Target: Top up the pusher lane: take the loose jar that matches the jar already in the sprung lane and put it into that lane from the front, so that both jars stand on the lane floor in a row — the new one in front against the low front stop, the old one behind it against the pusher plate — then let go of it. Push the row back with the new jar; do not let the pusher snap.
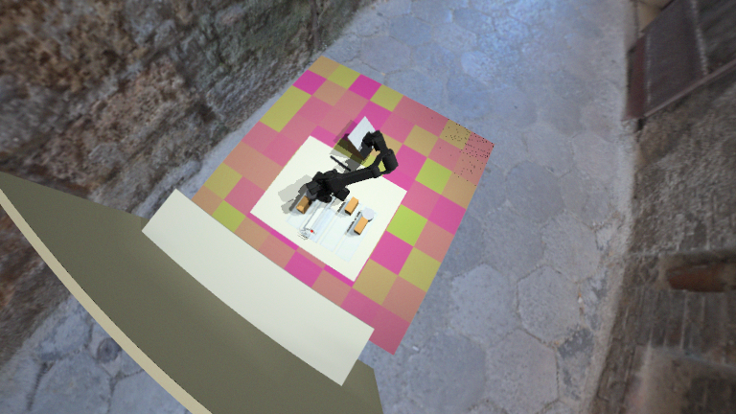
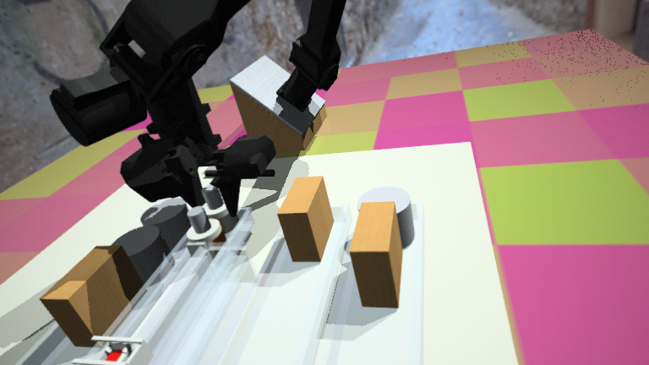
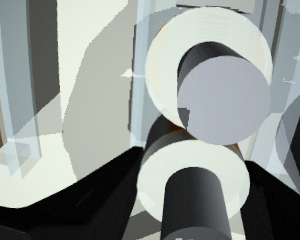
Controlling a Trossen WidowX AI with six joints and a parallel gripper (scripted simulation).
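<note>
Right now my gripper tip is 14 cm short of the clear sprung lane, 3 cm to the right of it and 2 cm above it. Also, from my gripper tip: red mark: 22 cm ahead, 4 cm to the left, 3 cm above; then black rod: 17 cm behind, 6 cm to the right, 3 cm below.
</note>
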